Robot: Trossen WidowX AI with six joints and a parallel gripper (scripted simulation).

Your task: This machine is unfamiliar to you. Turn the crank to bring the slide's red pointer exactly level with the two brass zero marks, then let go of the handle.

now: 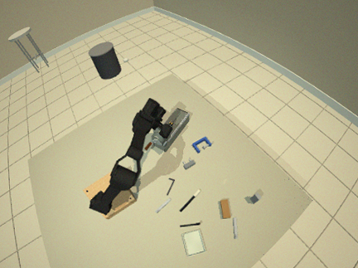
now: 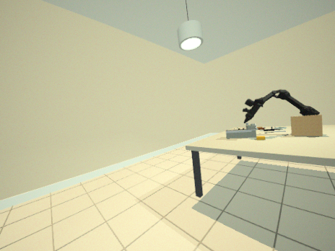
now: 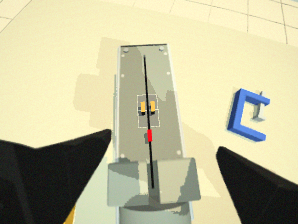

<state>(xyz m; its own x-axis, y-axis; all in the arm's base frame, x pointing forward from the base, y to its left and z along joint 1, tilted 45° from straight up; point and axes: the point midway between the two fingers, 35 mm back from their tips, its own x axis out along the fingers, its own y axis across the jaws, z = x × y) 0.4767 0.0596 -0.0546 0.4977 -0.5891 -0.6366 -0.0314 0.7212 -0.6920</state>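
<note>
Right now the brown crank handle is 130 mm behind my gripper tip and 60 mm below it. Also, from my gripper tip: red pointer 60 mm below, 10 mm to the left, 10 mm ahead; grey clamp 200 mm to the right, 130 mm below, 30 mm behind; orange block 130 mm to the left, 130 mm below, 130 mm behind.
</note>
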